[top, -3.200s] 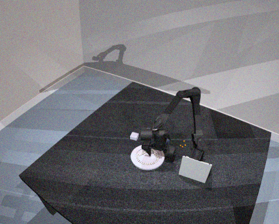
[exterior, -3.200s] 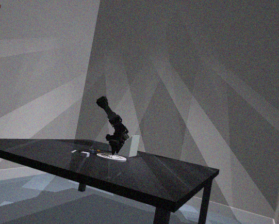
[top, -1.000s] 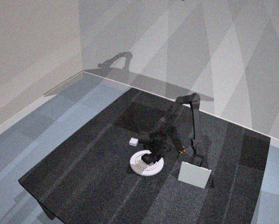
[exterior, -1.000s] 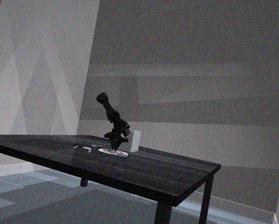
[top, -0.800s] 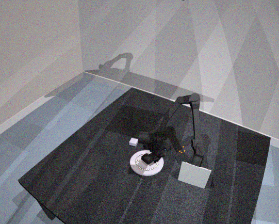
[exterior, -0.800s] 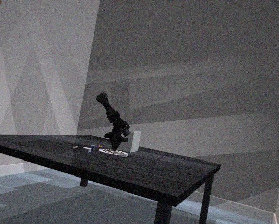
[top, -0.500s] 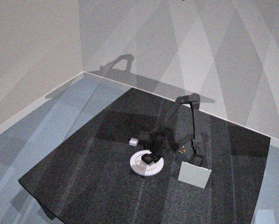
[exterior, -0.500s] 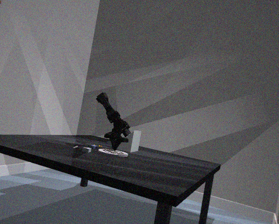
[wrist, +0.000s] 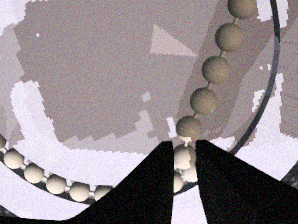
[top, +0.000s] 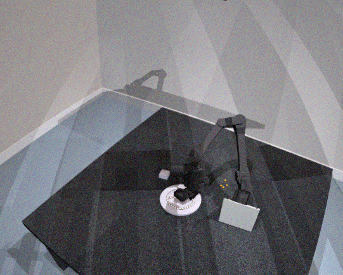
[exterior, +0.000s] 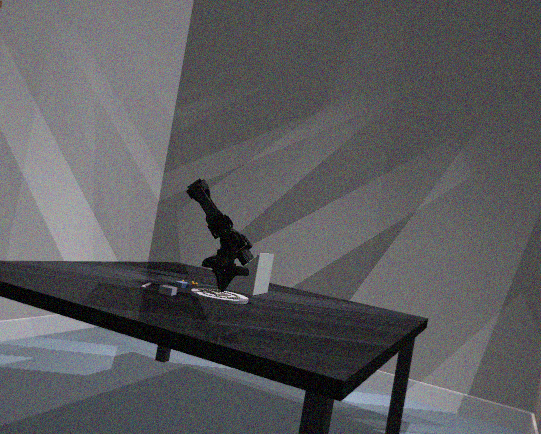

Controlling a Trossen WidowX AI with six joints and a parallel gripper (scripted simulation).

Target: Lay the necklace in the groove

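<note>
Now: the round white bead board 5 cm ahead of my gripper tip, 2 cm to the left of it and 1 cm below it. Round my gripper tip: small white block 21 cm ahead, 7 cm to the right; small blue cube 15 cm to the right, 2 cm ahead, 1 cm below; thin white stick 20 cm to the right, 16 cm ahead, 1 cm below.
</note>
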